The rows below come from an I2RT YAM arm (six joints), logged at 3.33 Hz.
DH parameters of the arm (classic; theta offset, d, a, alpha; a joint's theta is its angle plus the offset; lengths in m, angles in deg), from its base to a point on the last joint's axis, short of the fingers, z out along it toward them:
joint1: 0 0.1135 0.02 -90
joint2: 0 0 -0.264 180
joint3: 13.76 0 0.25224 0
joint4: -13.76 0 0.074 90
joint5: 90 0 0 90
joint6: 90 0.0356 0 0
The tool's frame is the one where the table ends.
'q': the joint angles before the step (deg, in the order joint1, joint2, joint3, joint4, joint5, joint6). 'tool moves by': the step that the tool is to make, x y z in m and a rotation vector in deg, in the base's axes. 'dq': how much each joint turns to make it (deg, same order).
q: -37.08 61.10 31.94 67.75 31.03 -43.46
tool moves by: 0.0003 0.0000 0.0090 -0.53 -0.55 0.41
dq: -0.01 -0.34 1.72 -1.41 -0.38 0.22
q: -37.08 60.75 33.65 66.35 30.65 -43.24
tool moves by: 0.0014 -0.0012 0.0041 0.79 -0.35 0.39
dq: 0.00 -0.03 1.19 -1.96 0.23 1.05
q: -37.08 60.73 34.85 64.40 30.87 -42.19
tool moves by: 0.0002 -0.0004 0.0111 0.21 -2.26 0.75
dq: 0.00 -0.19 2.27 -1.79 0.38 1.94
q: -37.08 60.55 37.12 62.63 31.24 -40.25
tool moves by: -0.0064 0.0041 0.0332 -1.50 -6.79 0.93
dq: 0.02 -1.26 5.62 -2.28 1.24 3.26
